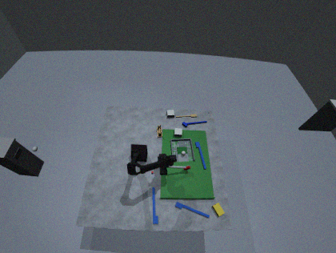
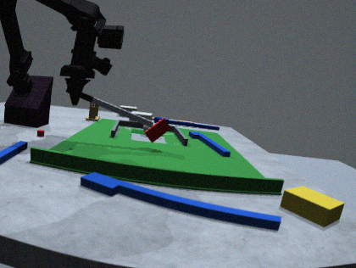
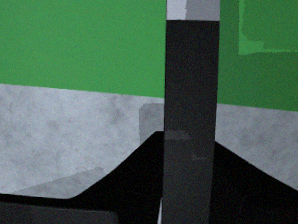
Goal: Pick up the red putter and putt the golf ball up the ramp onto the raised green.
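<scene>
My gripper tip is 9 cm past the small red cube, 8 cm above it and 2 cm to the left of it. From my gripper tip the other things lie so: green mat (23 cm ahead, 10 cm to the left, 9 cm below); then wooden piece (43 cm to the left, 6 cm below, 3 cm behind); then white golf ball (21 cm ahead, 18 cm to the left, 6 cm below).
</scene>
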